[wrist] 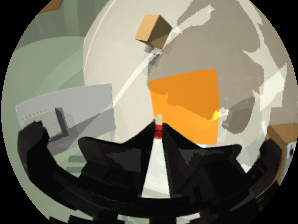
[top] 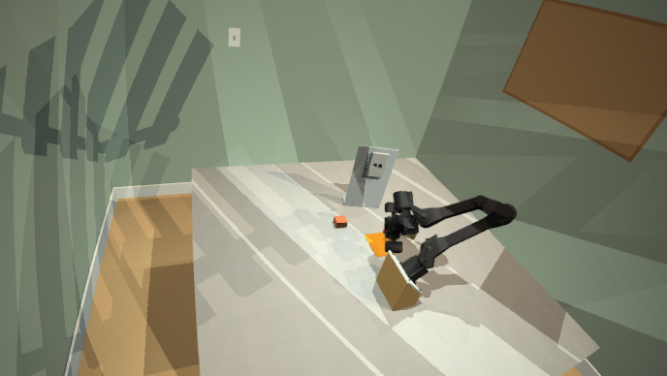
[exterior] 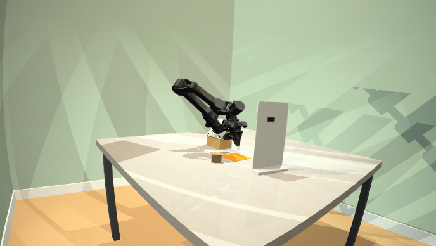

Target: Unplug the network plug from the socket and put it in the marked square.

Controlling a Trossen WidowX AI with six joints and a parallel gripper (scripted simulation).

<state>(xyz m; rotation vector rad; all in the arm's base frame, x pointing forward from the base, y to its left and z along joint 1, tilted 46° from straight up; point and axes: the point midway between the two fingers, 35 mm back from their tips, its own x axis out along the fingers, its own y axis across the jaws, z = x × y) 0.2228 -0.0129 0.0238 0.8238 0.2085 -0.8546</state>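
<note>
Now: the orange marked square 6 cm below my gripper tip and 1 cm behind it. Round my gripper tip: grey upright panel: 23 cm ahead, 8 cm above, 1 cm to the left; red network plug: right at my gripper tip.
</note>
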